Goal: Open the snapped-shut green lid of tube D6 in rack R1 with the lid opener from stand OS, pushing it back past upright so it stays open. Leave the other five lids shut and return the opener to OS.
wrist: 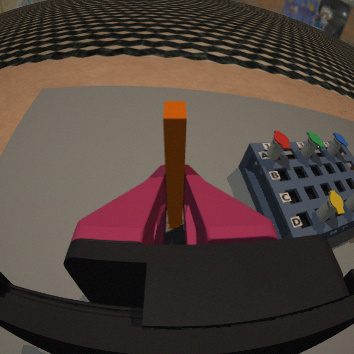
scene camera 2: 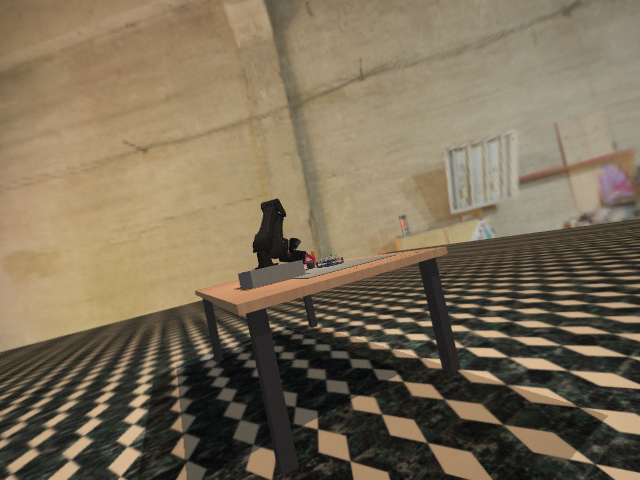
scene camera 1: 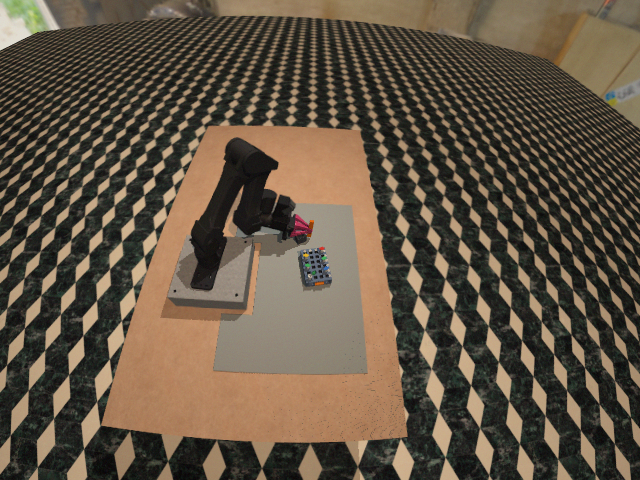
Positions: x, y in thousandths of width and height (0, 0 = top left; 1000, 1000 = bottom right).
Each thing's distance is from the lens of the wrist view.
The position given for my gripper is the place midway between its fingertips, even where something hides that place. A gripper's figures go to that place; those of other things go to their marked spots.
my gripper (wrist: 493, 490): 0.13 m
lid opener (wrist: 493, 321): 0.09 m
grey mat (wrist: 219, 419): 0.21 m
The marked spots on the grey mat and the lid opener are 0.13 m apart.
